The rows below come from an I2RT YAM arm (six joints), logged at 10 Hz.
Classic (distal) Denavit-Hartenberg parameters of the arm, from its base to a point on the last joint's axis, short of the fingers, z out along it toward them. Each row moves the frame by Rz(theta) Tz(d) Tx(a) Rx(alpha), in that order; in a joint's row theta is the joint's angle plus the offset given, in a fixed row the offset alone. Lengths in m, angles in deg.
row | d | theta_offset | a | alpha
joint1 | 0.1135 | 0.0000 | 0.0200 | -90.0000
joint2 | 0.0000 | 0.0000 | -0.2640 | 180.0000
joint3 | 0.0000 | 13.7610 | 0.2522 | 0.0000
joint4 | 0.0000 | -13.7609 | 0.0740 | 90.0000
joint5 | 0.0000 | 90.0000 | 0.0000 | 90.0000
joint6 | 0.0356 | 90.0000 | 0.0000 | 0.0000
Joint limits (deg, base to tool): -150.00..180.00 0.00..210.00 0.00..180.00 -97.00..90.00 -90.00..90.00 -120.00..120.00
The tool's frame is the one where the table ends.
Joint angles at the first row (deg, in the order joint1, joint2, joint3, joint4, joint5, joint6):
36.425, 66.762, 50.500, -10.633, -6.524, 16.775
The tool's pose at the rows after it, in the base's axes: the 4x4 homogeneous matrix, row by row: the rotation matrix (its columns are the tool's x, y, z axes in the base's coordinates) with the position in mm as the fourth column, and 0 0 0 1 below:
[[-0.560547, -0.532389, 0.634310, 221.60], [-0.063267, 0.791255, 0.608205, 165.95], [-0.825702, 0.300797, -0.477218, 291.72], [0, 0, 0, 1]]
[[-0.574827, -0.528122, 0.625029, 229.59], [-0.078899, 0.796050, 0.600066, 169.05], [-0.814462, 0.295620, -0.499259, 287.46], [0, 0, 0, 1]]
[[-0.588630, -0.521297, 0.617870, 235.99], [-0.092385, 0.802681, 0.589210, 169.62], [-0.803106, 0.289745, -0.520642, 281.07], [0, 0, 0, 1]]
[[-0.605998, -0.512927, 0.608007, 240.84], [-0.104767, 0.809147, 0.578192, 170.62], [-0.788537, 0.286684, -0.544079, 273.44], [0, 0, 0, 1]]
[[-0.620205, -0.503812, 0.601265, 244.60], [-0.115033, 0.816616, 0.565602, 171.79], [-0.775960, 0.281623, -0.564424, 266.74], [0, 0, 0, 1]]
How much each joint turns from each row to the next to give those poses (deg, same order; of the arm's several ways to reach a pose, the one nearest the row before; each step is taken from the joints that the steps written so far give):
-0.481, 3.149, 1.749, -0.436, -0.372, -0.524
-0.482, 2.316, 1.116, -0.286, -0.350, -0.503
-0.677, 1.726, 0.283, -0.021, -0.306, -0.547
-0.394, 1.596, -0.001, -0.022, -0.131, -0.240
-0.196, 1.375, 0.000, -0.022, 0.219, -0.153

